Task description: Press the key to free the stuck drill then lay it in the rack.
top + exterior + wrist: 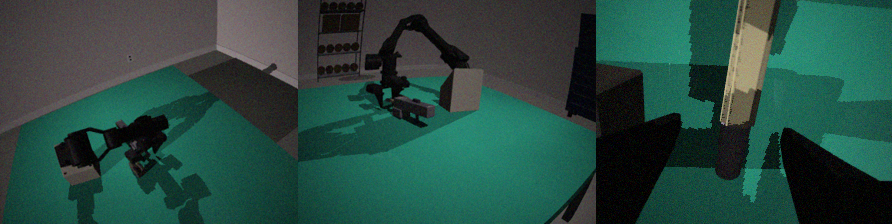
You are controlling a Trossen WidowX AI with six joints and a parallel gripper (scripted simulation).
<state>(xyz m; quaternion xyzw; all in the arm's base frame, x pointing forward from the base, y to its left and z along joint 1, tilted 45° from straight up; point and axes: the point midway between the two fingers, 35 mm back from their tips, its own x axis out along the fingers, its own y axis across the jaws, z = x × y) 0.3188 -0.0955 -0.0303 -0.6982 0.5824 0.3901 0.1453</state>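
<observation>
Right now my gripper tip is 20 mm past the drill, 50 mm to the right of it and 30 mm below it. Round my gripper tip: grey housing (60 mm behind, 140 mm to the left, 40 mm above); dark brown block (70 mm behind, 40 mm to the right, 10 mm above); small dark key (70 mm behind, 170 mm to the left, 40 mm above).
</observation>
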